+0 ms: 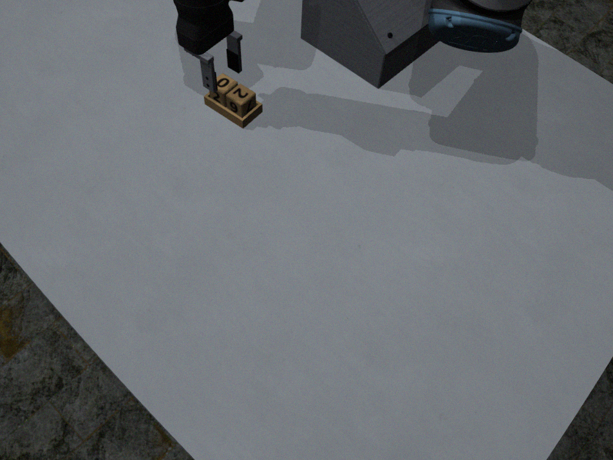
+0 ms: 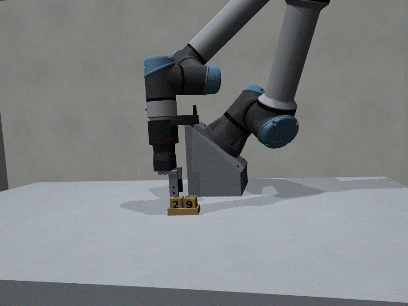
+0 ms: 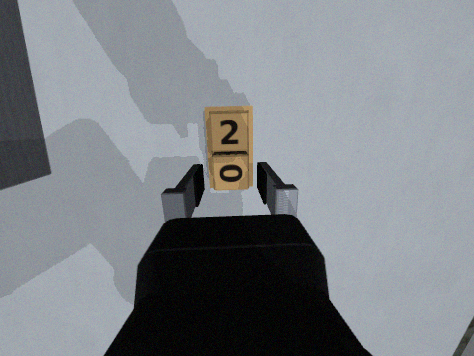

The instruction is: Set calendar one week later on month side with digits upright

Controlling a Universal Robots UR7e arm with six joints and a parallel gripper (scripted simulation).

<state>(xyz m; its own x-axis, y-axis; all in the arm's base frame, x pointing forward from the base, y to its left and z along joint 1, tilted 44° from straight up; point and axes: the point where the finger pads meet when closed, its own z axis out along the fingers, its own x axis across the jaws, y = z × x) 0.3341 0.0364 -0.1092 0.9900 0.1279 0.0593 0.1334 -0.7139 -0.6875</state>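
Right now the wooden tray is 6 cm below my hand and 2 cm to the left of it.
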